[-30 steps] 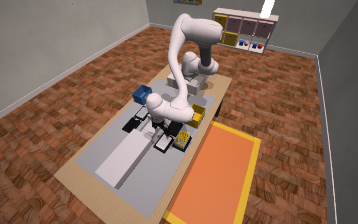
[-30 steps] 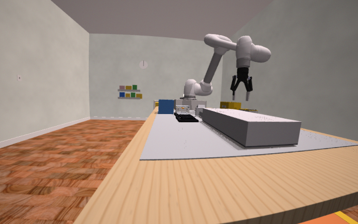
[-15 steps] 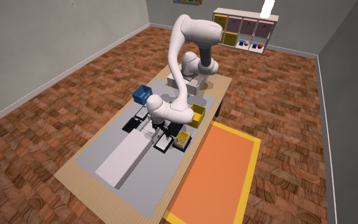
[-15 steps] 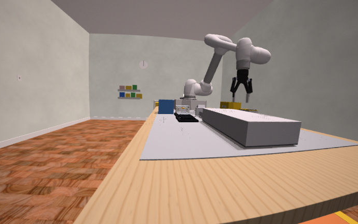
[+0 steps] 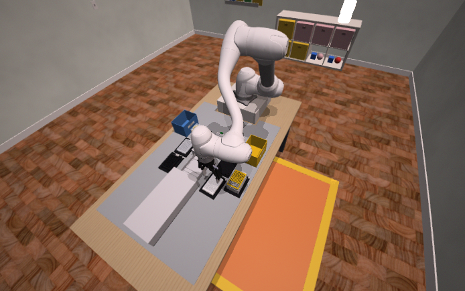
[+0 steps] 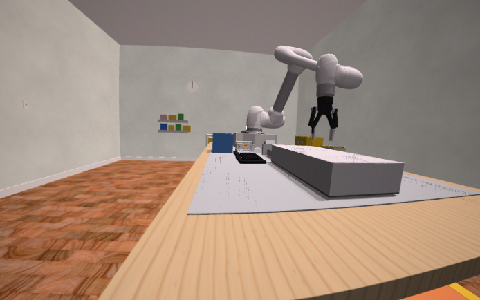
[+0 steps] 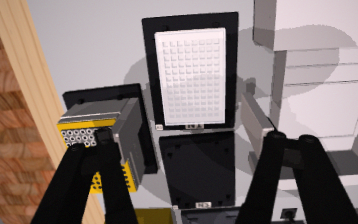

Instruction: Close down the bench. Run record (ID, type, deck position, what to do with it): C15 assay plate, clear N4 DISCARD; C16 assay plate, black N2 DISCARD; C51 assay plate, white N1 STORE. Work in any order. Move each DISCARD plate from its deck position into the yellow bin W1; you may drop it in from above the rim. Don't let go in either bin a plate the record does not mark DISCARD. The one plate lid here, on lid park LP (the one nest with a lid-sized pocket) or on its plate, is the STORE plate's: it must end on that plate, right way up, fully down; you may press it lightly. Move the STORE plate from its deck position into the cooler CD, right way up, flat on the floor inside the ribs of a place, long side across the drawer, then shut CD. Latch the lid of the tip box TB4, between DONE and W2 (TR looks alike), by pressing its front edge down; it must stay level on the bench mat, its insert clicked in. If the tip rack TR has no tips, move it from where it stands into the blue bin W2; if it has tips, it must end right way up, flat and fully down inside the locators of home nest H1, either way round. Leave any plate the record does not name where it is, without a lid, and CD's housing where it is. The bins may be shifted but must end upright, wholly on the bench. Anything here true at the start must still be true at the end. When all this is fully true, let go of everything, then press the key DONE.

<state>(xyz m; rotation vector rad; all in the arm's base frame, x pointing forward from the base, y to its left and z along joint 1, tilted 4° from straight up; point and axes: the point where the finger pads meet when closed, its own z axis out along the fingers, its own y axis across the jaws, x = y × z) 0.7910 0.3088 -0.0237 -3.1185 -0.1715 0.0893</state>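
My gripper is now 11 cm above the plate lid. Also, from my hand: yellow tip rack 11 cm behind, 11 cm to the left, 8 cm below; cooler drawer 19 cm to the right, 11 cm below; white plate 11 cm below.
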